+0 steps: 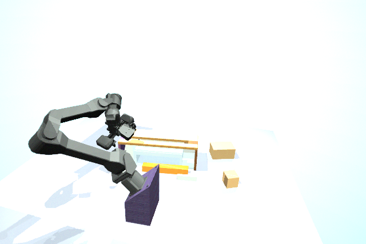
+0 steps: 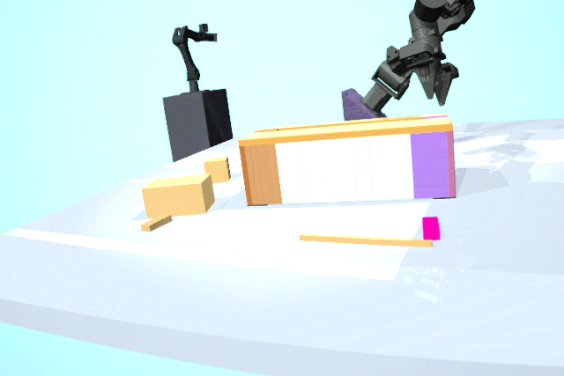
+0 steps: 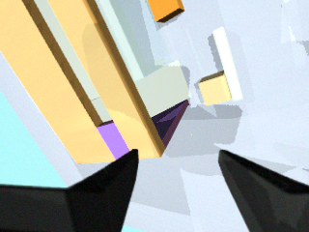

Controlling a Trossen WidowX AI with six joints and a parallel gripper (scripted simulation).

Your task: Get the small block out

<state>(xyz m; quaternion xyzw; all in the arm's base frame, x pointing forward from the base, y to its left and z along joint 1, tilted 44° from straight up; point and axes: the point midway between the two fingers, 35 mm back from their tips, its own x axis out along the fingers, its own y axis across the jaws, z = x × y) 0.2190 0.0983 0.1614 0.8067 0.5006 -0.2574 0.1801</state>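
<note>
The tan block lies 13 cm below my gripper tip and 2 cm behind it. The rest, counted from my gripper tip: orange bar 22 cm to the right, 13 cm below, 3 cm ahead; then thin wooden stick 37 cm ahead, 14 cm below, 8 cm to the right; then box 17 cm to the right, 9 cm below, 8 cm ahead.
</note>
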